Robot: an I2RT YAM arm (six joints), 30 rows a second.
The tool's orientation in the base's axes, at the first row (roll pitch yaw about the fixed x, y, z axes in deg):
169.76 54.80 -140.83
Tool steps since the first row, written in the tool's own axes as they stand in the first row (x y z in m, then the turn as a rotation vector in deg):
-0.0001 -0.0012 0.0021 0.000 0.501 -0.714
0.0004 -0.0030 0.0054 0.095 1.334 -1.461
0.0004 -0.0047 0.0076 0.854 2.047 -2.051
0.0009 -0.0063 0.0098 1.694 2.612 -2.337
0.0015 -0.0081 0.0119 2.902 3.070 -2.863
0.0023 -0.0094 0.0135 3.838 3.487 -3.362
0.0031 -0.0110 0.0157 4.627 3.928 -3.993
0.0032 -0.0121 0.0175 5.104 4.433 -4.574
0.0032 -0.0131 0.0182 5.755 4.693 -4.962
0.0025 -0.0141 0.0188 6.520 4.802 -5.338
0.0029 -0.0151 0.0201 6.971 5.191 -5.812
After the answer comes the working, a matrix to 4 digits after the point.
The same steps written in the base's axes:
0.0020 0.0006 -0.0012 -0.733 -0.125 0.456
0.0048 0.0013 -0.0037 -1.769 -0.083 0.888
0.0072 0.0016 -0.0051 -2.933 -0.261 0.675
0.0092 0.0018 -0.0069 -3.869 -0.373 0.209
0.0114 0.0017 -0.0088 -5.014 -0.845 -0.433
0.0128 0.0016 -0.0105 -5.994 -1.228 -0.872
0.0147 0.0016 -0.0126 -6.993 -1.627 -1.113
0.0164 0.0020 -0.0138 -7.874 -1.837 -1.122
0.0175 0.0018 -0.0143 -8.554 -2.150 -1.407
0.0188 0.0018 -0.0142 -9.168 -2.598 -1.808
0.0201 0.0018 -0.0153 -9.897 -2.807 -1.868

The tool's axes in the first row as the columns of a matrix, in the base's axes (rounded; the answer above uses it unrounded):
-0.4469 -0.7342 0.5111
-0.3641 0.6712 0.6457
-0.8171 0.1025 -0.5673

